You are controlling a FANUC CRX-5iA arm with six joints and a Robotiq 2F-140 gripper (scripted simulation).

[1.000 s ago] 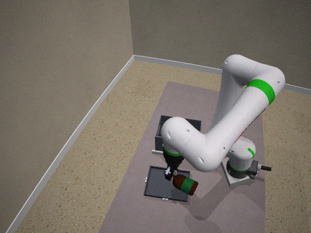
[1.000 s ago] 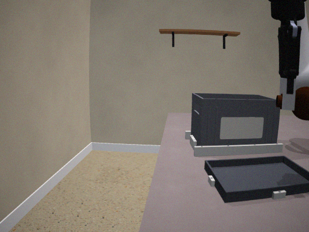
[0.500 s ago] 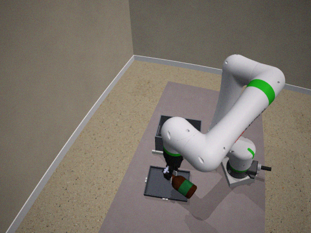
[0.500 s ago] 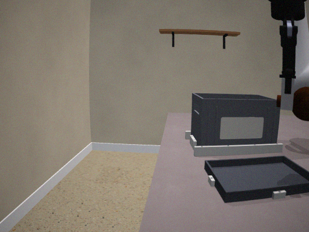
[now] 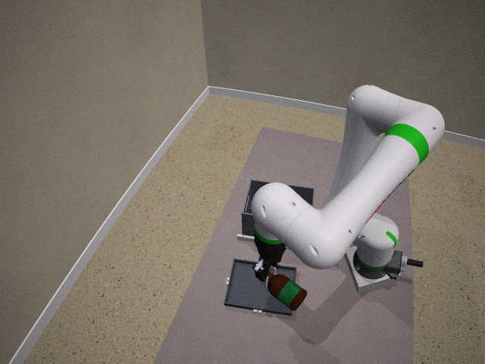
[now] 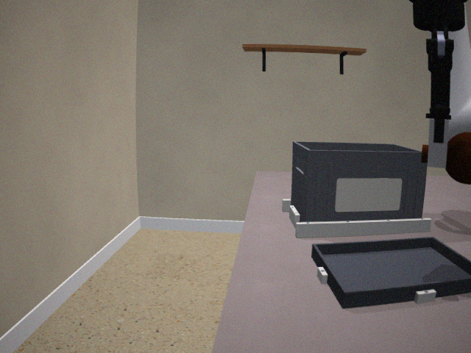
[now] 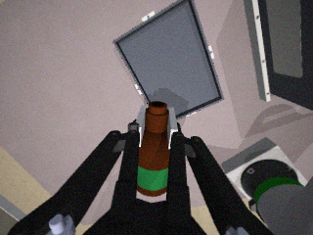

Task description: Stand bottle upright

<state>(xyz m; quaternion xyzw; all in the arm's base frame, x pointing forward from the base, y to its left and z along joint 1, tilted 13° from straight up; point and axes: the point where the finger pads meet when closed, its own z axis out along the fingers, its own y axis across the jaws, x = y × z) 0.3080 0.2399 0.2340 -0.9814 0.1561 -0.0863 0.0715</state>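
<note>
My gripper is now 5 cm past the bottle, 2 cm to the right of it and 2 cm above it. Round my hand: tray 3 cm ahead, 4 cm to the right, 21 cm below; then crate 7 cm ahead, 34 cm to the right, 14 cm below.
</note>
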